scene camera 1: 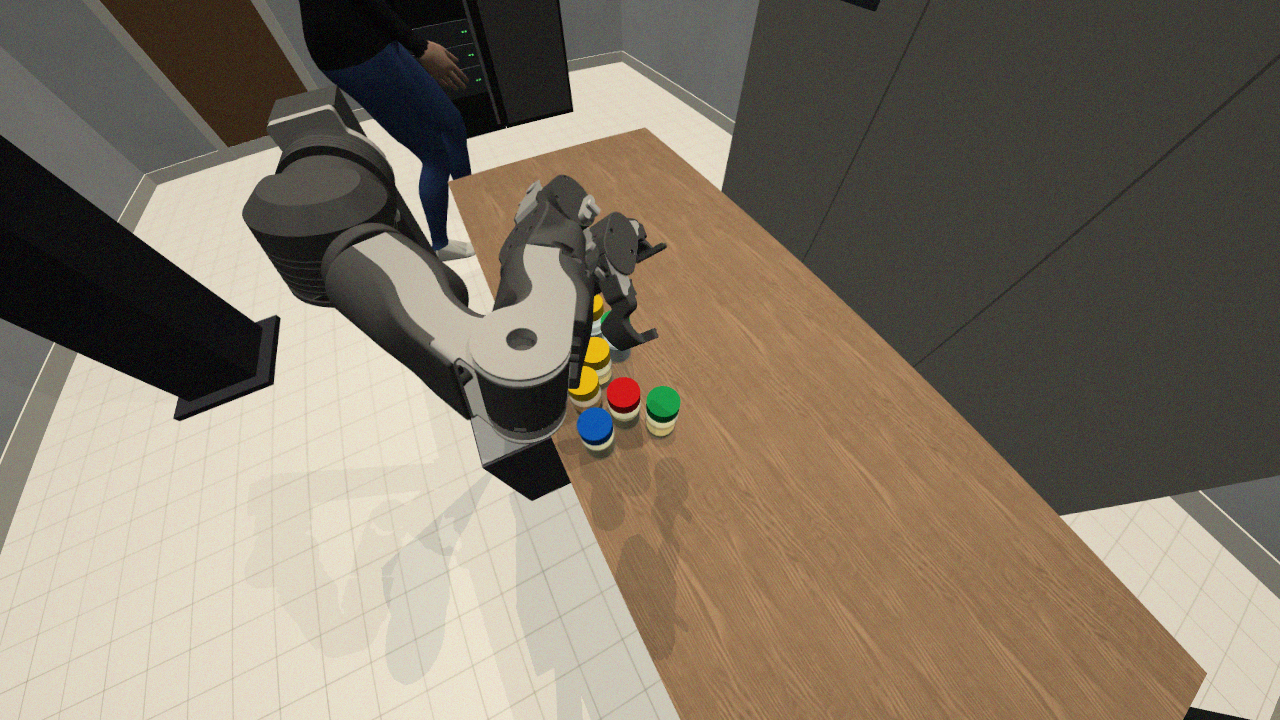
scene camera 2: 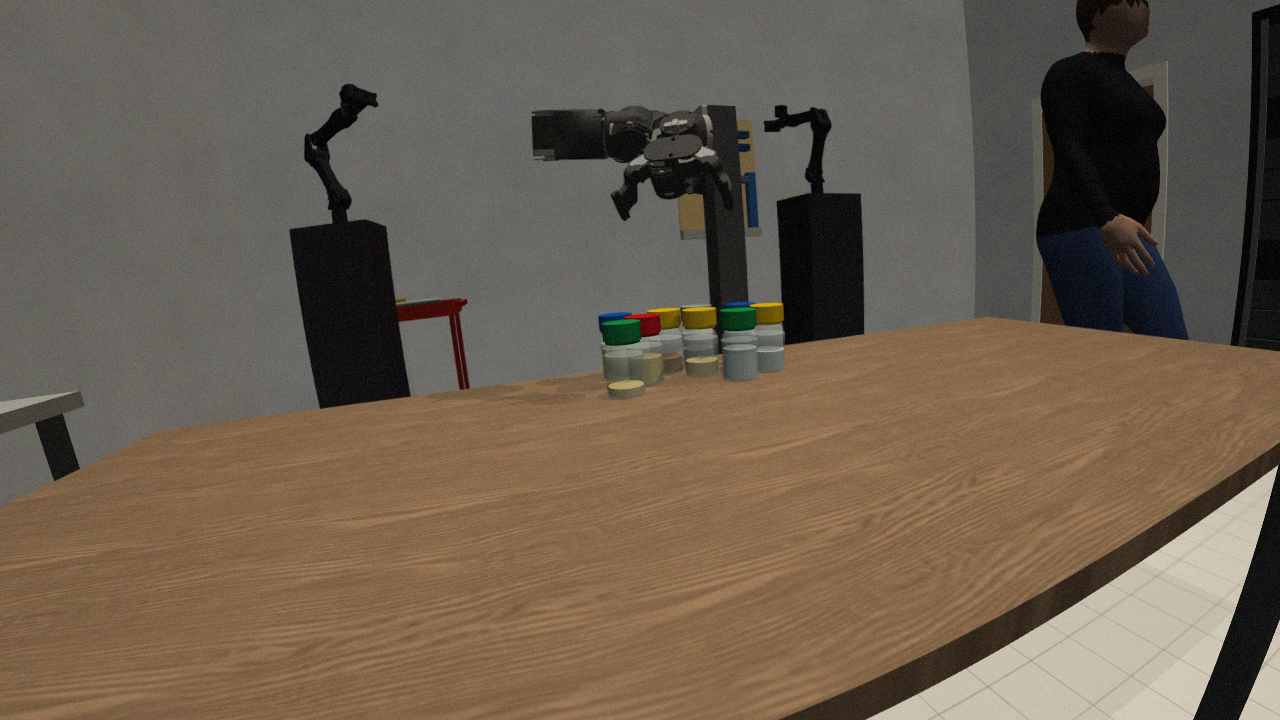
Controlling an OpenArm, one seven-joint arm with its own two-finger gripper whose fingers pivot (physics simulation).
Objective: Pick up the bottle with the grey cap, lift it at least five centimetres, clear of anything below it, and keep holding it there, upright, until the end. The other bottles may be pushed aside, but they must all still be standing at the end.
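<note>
The grey-capped bottle (scene camera 2: 686, 308) is mostly hidden in scene camera 2: a thin pale edge of its cap seems to show behind a yellow-capped bottle (scene camera 2: 699, 319) (scene camera 1: 596, 351). It does not show in scene camera 1, where the arm covers part of the group. My gripper (scene camera 1: 657, 291) (scene camera 2: 675, 212) is open and empty, fingers spread, high above the bottles. Around stand a red-capped bottle (scene camera 1: 623, 395) (scene camera 2: 646, 325), a front green-capped bottle (scene camera 1: 662, 405) (scene camera 2: 621, 333) and a blue-capped bottle (scene camera 1: 595, 428) (scene camera 2: 614, 317), all upright.
Another green-capped bottle (scene camera 2: 738, 319) stands beside a yellow-capped one (scene camera 2: 768, 313), with a second blue cap (scene camera 2: 736, 305) behind. Another yellow-capped bottle (scene camera 1: 584, 383) (scene camera 2: 665, 318) stands near the red one. The group is near one long edge of the wooden table (scene camera 1: 805, 447) (scene camera 2: 537, 537).
</note>
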